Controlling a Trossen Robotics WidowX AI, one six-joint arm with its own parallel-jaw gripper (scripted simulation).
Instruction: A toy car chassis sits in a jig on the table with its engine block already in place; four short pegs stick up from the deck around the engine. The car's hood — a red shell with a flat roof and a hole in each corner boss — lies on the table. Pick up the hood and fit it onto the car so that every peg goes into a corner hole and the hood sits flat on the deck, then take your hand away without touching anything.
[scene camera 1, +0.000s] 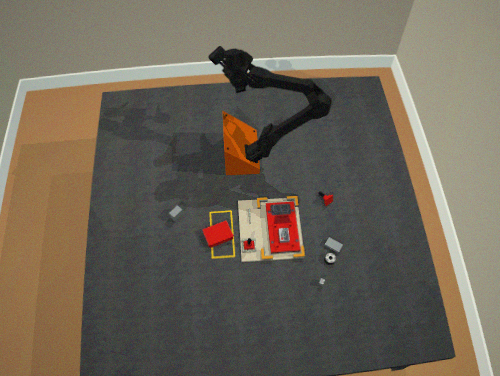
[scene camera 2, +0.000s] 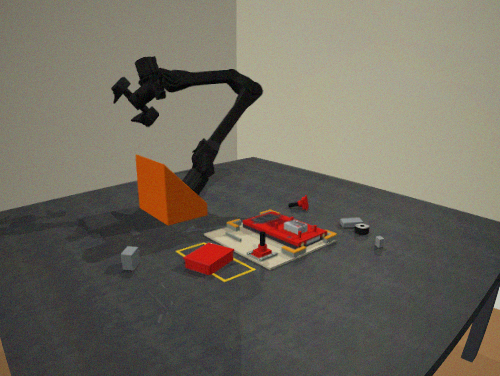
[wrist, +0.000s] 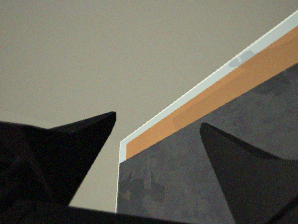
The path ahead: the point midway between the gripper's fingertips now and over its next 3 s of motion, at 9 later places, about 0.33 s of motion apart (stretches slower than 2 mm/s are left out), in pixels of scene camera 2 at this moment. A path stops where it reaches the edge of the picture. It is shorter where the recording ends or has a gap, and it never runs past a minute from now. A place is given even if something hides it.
The gripper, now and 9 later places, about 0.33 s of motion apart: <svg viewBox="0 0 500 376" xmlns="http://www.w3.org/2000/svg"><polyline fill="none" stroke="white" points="122,111 106,109 95,113 93,123 102,140 121,165 150,192 187,220 204,229 207,231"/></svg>
